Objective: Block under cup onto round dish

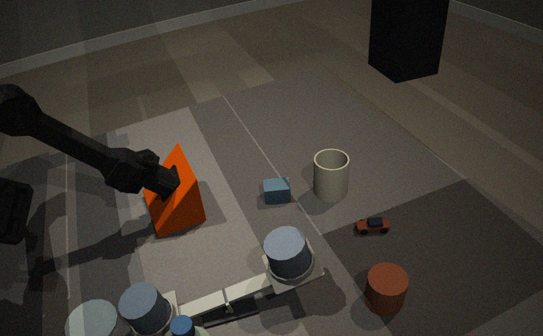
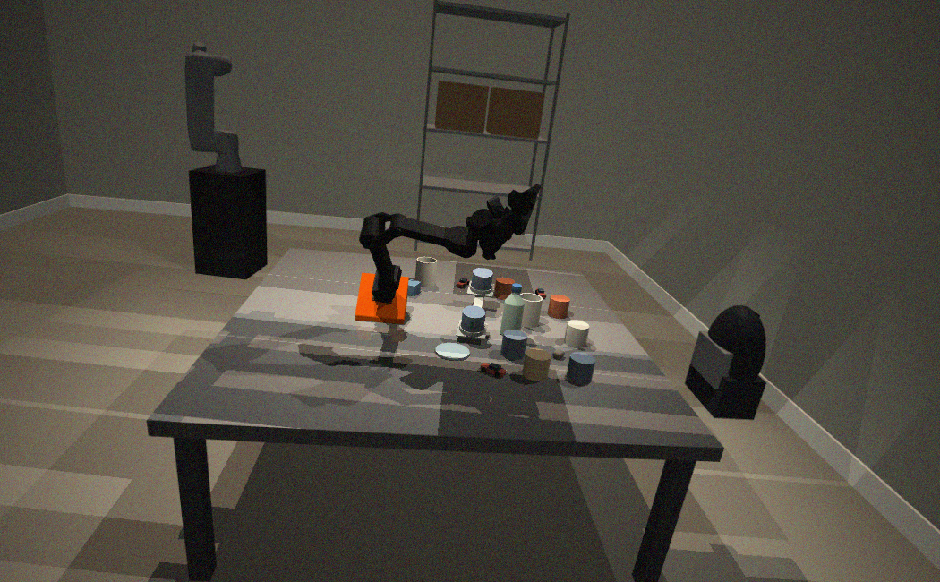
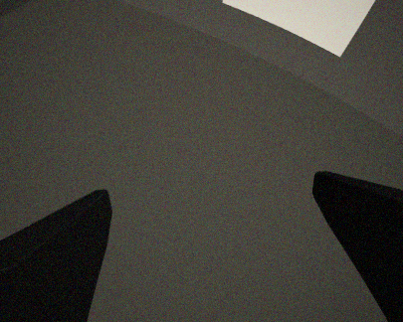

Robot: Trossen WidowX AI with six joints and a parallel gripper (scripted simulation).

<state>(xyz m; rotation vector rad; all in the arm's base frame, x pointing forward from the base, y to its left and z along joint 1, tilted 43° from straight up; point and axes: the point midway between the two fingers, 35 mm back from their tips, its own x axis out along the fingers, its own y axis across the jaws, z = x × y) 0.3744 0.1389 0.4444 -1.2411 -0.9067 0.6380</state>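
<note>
The pale green block lies 13 cm behind my gripper tip, 9 cm to the left of it and 45 cm below it. Round my gripper tip: blue block: 37 cm behind, 41 cm to the left, 47 cm below; then pale round dish: 18 cm behind, 3 cm to the right, 49 cm below.
</note>
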